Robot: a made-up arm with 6 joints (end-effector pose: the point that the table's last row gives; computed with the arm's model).
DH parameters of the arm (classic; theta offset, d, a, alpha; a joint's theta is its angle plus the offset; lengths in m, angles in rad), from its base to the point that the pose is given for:
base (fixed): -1.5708 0.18 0 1.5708
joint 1: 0 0.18 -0.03 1.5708
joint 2: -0.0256 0 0.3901 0
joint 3: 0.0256 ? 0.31 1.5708
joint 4: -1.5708 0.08 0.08 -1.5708
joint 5: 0 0.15 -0.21 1.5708
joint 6: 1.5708 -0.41 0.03 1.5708
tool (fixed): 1.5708 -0.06 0 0
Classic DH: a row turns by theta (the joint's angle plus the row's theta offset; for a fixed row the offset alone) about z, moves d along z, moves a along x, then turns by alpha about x.
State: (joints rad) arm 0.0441 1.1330 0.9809 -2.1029 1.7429 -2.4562
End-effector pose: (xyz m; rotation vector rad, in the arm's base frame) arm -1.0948 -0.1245 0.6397 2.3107 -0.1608 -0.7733
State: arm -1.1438 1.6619 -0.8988 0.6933 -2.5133 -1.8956
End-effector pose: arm -0.8597 -0.6398 -0.3042 0.6166 -0.3619 1.9169
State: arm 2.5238 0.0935 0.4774 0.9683 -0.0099 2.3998
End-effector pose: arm -0.6345 0.3531 0.3938 0.8230 -0.1182 0.5674
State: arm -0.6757 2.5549 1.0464 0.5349 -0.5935 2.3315
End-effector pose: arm 0.1287 0.3139 0.7476 0.3309 2.4385 1.0777
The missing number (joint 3, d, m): -0.16
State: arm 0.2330 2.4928 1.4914 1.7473 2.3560 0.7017
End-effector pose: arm -0.5968 0.9183 -0.0065 1.9145 -0.0163 -0.1635
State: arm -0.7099 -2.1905 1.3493 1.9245 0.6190 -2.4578
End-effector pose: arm 0.0141 0.0415 0.3489 0.0885 0.0074 0.3219
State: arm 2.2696 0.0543 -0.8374 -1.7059 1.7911 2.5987
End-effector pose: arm 0.4564 0.5629 0.3984 -0.5908 2.6727 -0.3005
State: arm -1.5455 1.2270 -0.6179 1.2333 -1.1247 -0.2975
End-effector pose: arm -1.2118 -0.0992 -0.3090 2.5005 0.2511 0.7214
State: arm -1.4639 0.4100 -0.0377 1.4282 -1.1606 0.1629
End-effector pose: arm -0.8846 -0.1306 -0.6516 2.8506 0.3106 1.1529
